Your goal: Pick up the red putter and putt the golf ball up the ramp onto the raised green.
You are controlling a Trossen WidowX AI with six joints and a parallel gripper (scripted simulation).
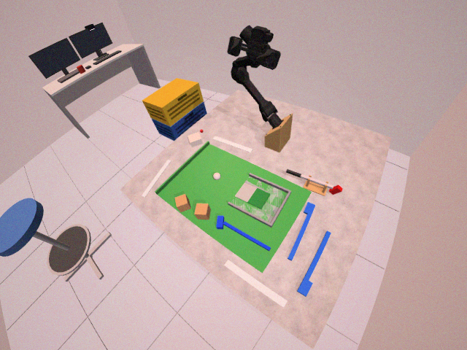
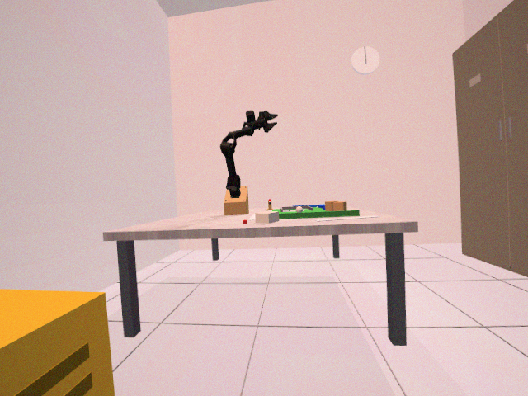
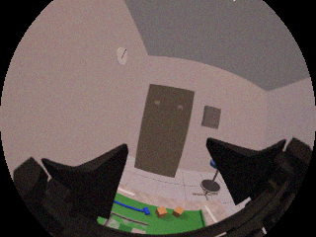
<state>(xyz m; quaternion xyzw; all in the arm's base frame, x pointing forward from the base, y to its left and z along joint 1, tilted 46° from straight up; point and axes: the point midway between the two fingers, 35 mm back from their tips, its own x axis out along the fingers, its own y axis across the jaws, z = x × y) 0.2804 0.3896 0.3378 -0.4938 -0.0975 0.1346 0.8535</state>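
Right now the wooden stand is 63 cm below my gripper tip, 31 cm to the left of it and 11 cm behind it. Also, from my gripper tip: white golf ball 63 cm below, 18 cm to the right, 11 cm ahead; then blue putter 64 cm below, 31 cm ahead, 13 cm to the left; then green mat 66 cm below, 16 cm ahead, 6 cm to the right.
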